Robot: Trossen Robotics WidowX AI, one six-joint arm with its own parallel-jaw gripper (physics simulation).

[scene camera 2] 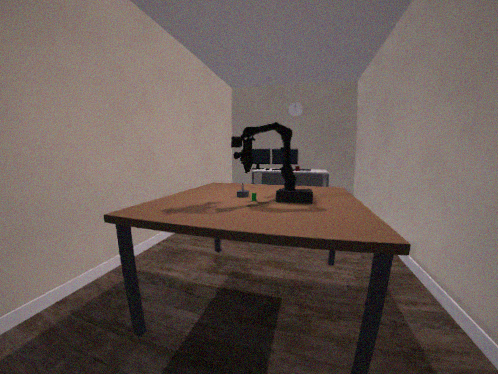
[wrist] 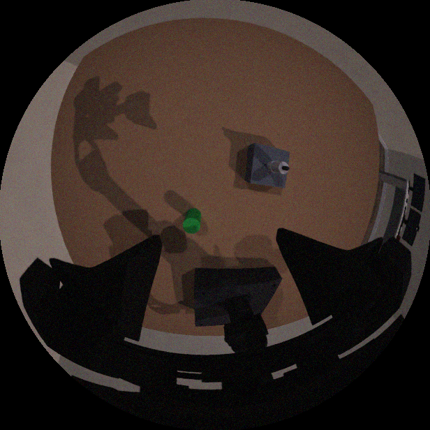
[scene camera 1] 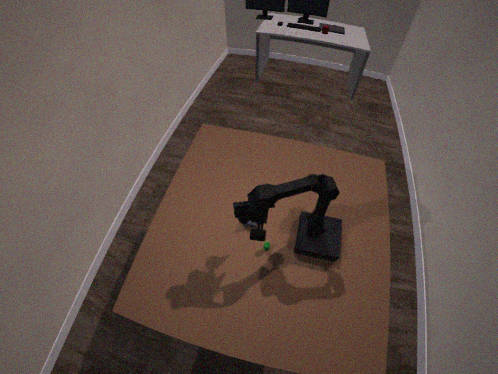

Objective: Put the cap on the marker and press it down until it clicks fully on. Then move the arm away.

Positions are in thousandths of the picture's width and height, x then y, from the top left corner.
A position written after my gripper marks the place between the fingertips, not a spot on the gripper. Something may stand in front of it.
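Observation:
What the wrist view gives me is a grey-blue block (wrist: 601,362), and my gripper (wrist: 510,555) is there with it.

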